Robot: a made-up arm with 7 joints.
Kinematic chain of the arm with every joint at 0, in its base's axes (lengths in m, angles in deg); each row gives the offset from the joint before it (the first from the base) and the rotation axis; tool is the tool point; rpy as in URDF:
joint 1: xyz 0 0 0.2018 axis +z
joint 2: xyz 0 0 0 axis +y
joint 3: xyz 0 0 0.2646 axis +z
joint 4: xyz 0.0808 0 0 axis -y
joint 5: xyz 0.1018 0 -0.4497 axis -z
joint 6: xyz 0 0 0 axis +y
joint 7: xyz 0.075 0 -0.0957 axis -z
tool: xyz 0 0 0 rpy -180 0 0
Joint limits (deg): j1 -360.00..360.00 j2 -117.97..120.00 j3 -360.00..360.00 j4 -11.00..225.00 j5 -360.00..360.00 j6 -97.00..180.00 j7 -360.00..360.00
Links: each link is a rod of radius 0.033 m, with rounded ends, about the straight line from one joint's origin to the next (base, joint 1, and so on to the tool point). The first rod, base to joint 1, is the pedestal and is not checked.
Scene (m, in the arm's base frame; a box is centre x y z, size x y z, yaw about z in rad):
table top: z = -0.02
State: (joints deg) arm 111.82 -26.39 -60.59 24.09 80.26 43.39 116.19
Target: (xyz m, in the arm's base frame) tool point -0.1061 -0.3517 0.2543
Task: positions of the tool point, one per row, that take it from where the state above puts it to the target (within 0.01 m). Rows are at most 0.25 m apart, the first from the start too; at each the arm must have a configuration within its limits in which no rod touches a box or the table.
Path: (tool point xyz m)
1: 0.3376 0.3421 0.0447
2: 0.4369 0.3239 0.1290
3: 0.4205 0.3955 0.2993
4: 0.3400 0.2358 0.3599
5: 0.1831 0.1067 0.3903
6: 0.0557 0.0199 0.3325
7: 0.0957 -0.0580 0.3677
8: 0.0983 -0.1768 0.3719
9: 0.0268 -0.2955 0.3318
10: -0.1061 -0.3517 0.2543

